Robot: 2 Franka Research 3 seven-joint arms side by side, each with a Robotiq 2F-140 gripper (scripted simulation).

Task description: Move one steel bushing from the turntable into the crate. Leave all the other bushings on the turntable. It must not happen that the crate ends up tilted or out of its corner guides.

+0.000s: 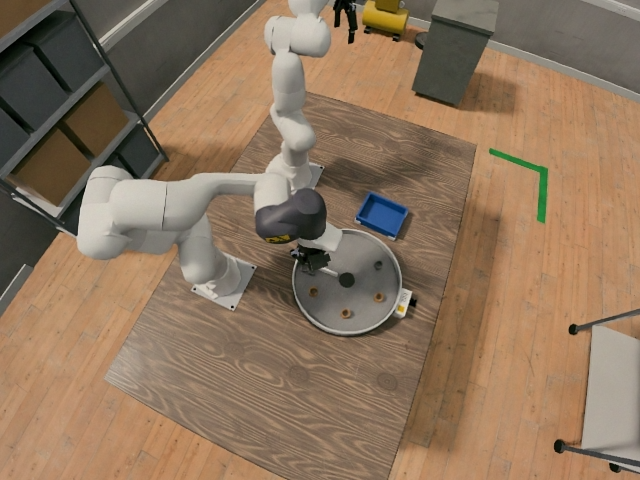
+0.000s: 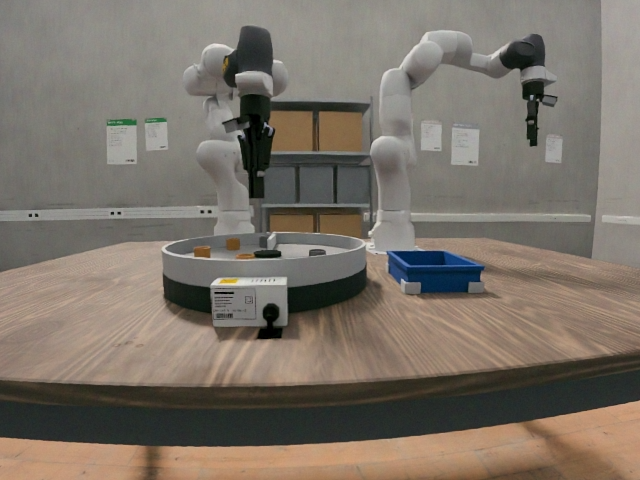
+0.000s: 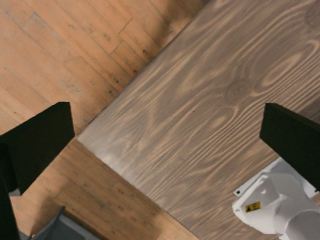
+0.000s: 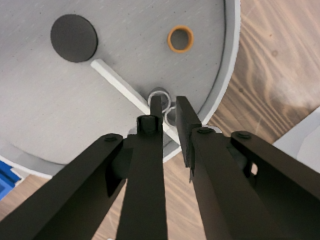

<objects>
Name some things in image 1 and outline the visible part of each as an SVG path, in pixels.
A blue crate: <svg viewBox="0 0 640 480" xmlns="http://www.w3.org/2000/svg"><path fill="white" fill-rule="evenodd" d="M369 191L356 215L356 220L365 227L387 237L391 236L394 238L409 208Z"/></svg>
</objects>
